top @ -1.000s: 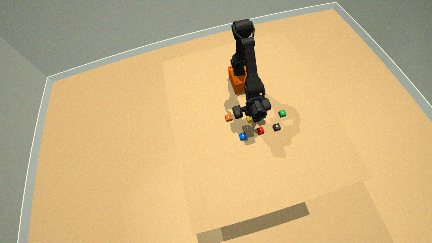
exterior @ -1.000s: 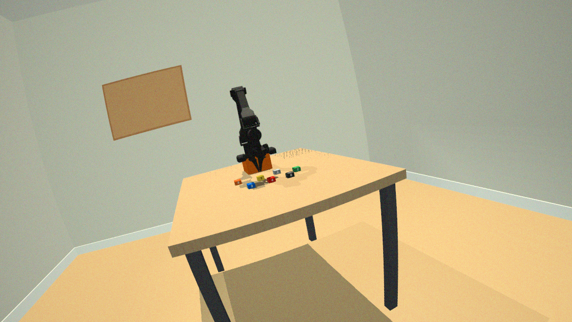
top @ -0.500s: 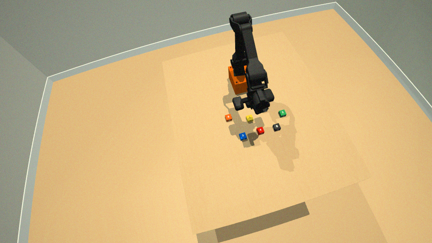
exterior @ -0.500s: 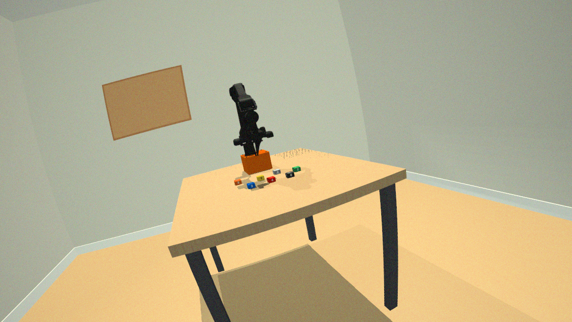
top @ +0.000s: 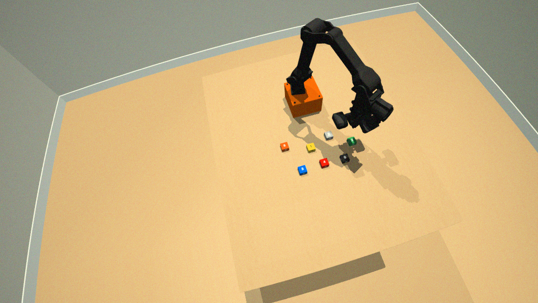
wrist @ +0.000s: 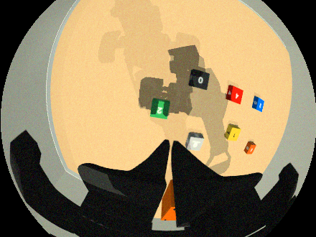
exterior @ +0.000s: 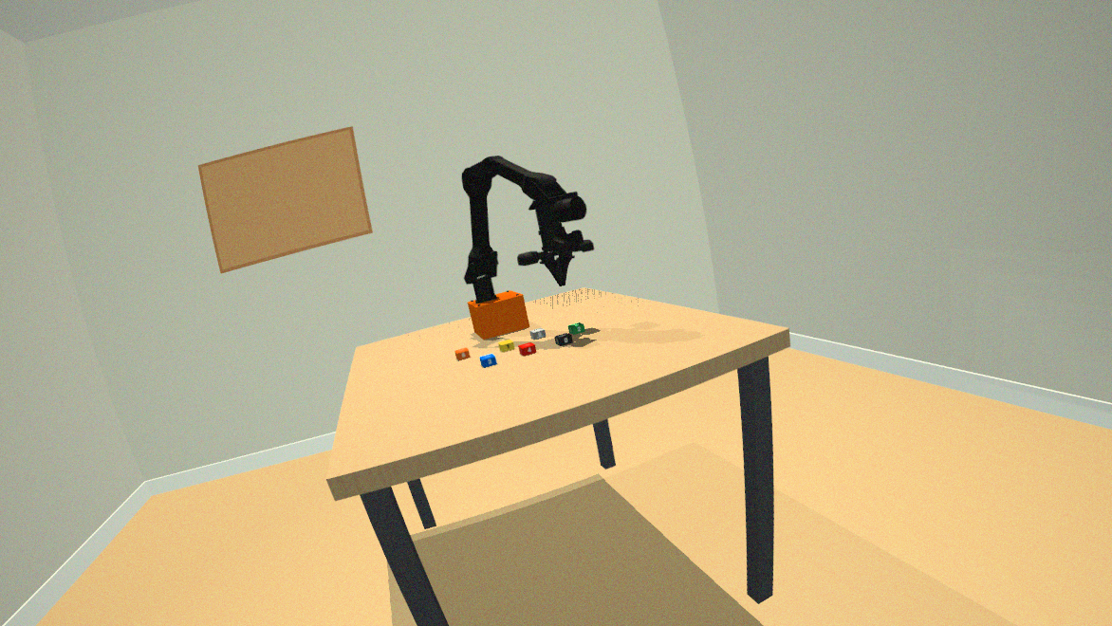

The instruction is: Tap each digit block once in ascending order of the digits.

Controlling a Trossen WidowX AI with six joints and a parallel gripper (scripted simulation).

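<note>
Now: gripper tip 1 cm to the right of the green block and 11 cm above it. Round my gripper tip: red block (9 cm ahead, 12 cm to the right, 11 cm below); grey block (4 cm behind, 8 cm to the right, 11 cm below); black block (8 cm ahead, 3 cm to the right, 11 cm below).
</note>
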